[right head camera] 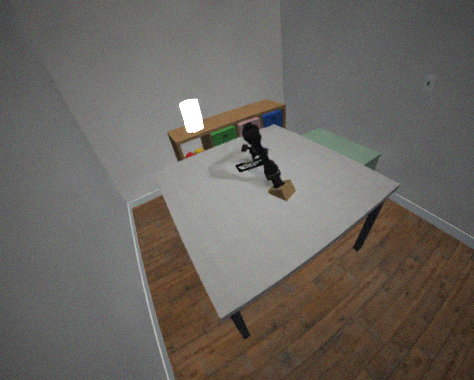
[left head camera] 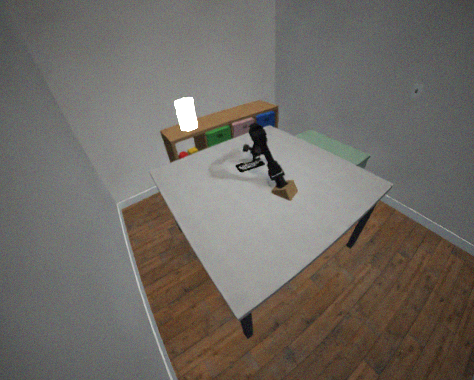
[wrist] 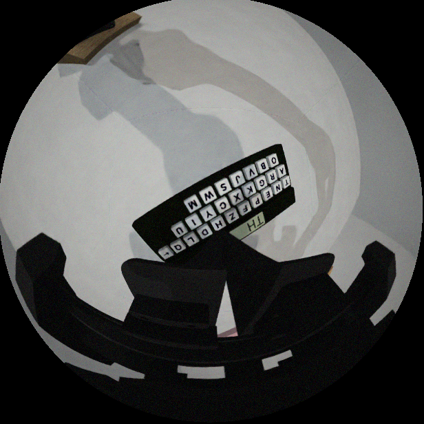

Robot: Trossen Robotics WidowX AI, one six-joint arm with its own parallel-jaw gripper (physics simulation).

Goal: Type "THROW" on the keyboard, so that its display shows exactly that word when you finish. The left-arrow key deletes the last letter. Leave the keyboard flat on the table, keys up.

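Observation:
The black keyboard (left head camera: 243, 167) (right head camera: 243, 167) (wrist: 210, 210) lies flat on the table (left head camera: 240, 240) (right head camera: 240, 240), keys up. In the wrist view its letters appear upside down, and its display (wrist: 248, 226) reads "TH". The O key (wrist: 273, 160), R key (wrist: 271, 175) and W key (wrist: 208, 194) are visible, with the left-arrow key (wrist: 165, 253) at the lower left end. My gripper (wrist: 219, 235) is shut and empty. In the wrist view its tips appear beside the H key (wrist: 218, 223) and the display's edge, hiding part of the keyboard's edge. Their height above it is unclear.
The arm's wooden base block (left head camera: 286, 191) (right head camera: 283, 191) (wrist: 95, 47) stands on the table. A wooden shelf (left head camera: 220, 121) (right head camera: 235, 118) with coloured bins, a lit lamp (left head camera: 186, 114) (right head camera: 192, 116) and a green bench (left head camera: 335, 146) (right head camera: 345, 144) are beyond the table.

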